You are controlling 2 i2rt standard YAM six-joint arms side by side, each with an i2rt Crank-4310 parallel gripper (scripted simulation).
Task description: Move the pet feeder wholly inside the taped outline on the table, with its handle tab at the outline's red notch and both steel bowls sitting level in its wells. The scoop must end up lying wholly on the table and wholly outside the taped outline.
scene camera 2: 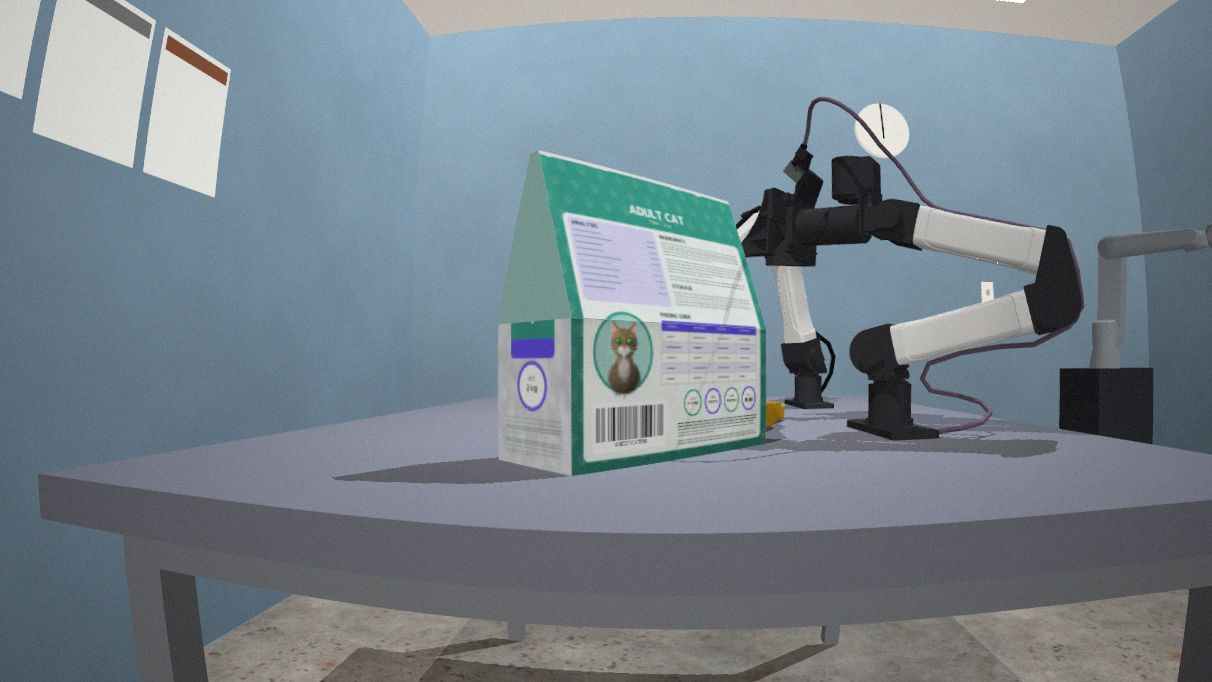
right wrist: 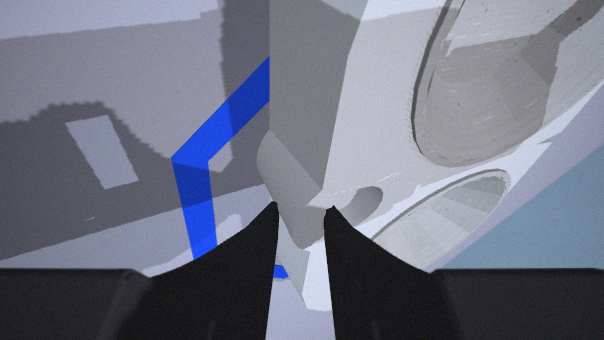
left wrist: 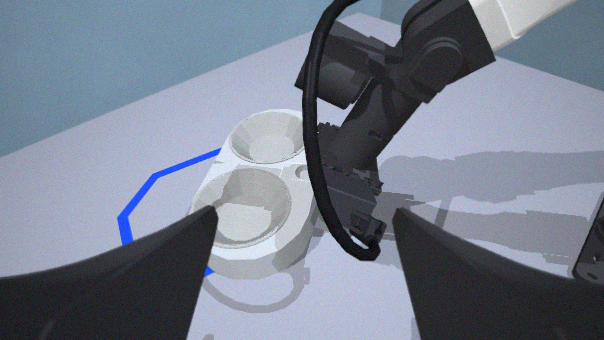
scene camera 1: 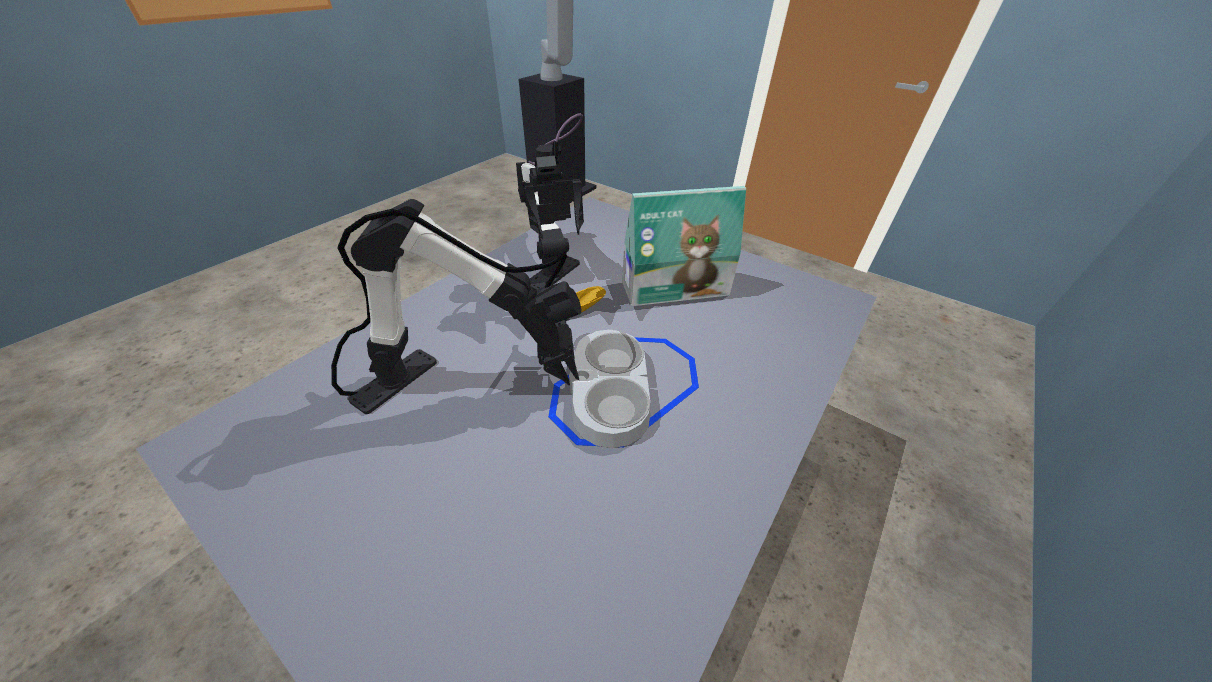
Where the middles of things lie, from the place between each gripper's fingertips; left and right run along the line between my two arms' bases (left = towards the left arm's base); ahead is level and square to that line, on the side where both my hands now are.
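Position of my right hand [scene camera 1: 574, 381] relative to the pet feeder [scene camera 1: 599, 435]: 50 mm to the right of it, 60 mm short of it, 20 mm above it. Measured from my right hand: blue taped outline [right wrist: 190, 163], 90 mm ahead, 90 mm to the left, 40 mm below; cat food bag [scene camera 2: 630, 333], 500 mm to the left, 10 mm behind, 110 mm above. Going by their middles, of the things named here the pet feeder is the nearest to my right hand.
Position of my left hand [scene camera 2: 751, 257] relative to the pet feeder: 130 mm to the left of it, 240 mm short of it, 260 mm above it. Measured from my left hand: blue taped outline, 90 mm to the right, 270 mm ahead, 270 mm below; cat food bag, 320 mm to the left, 170 mm ahead, 120 mm below. By its middle, the blue taped outline is nearer to my right hand than to my left hand.
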